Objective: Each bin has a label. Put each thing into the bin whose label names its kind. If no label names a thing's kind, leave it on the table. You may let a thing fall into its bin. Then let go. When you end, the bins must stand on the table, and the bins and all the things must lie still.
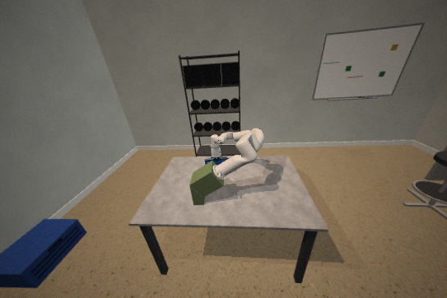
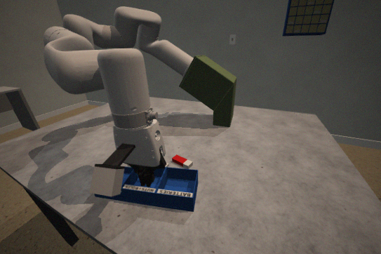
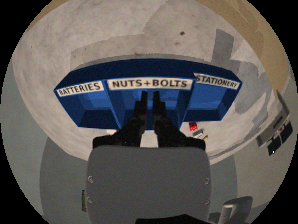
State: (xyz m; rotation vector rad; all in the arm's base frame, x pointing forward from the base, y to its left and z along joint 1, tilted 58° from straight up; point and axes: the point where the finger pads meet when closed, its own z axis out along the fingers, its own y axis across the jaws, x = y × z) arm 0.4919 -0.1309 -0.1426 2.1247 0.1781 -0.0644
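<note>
Now: the blue bin 1 cm ahead of my hand and 2 cm below it. The rest, counted from my hand: white domino 9 cm behind, 1 cm to the right, 3 cm below; red die 6 cm behind, 10 cm to the right, 3 cm below; red-and-white eraser 12 cm behind, 5 cm to the left, 3 cm below.
</note>
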